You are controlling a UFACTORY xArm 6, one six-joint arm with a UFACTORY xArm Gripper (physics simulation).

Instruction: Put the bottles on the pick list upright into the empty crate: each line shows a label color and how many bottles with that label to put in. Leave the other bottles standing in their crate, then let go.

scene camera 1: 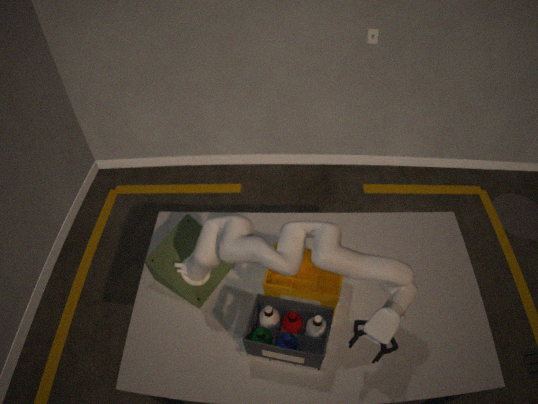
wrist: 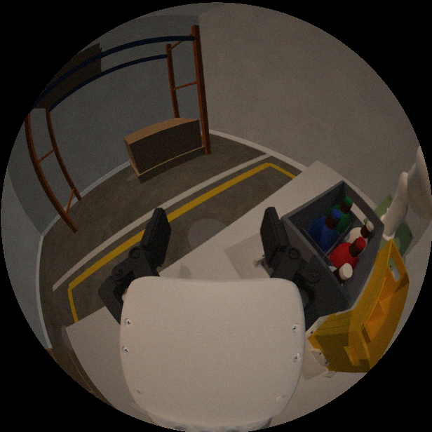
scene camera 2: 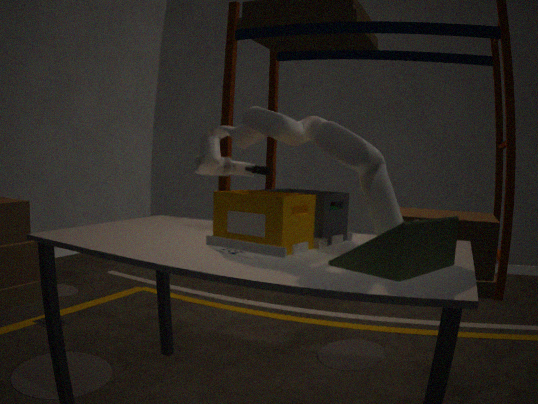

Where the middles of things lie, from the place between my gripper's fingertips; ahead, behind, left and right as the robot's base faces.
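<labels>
I look at where the blue bottle [wrist: 323, 230] stands, and it is 15 cm below my hand, 14 cm to the left of it and 20 cm behind it.
</labels>
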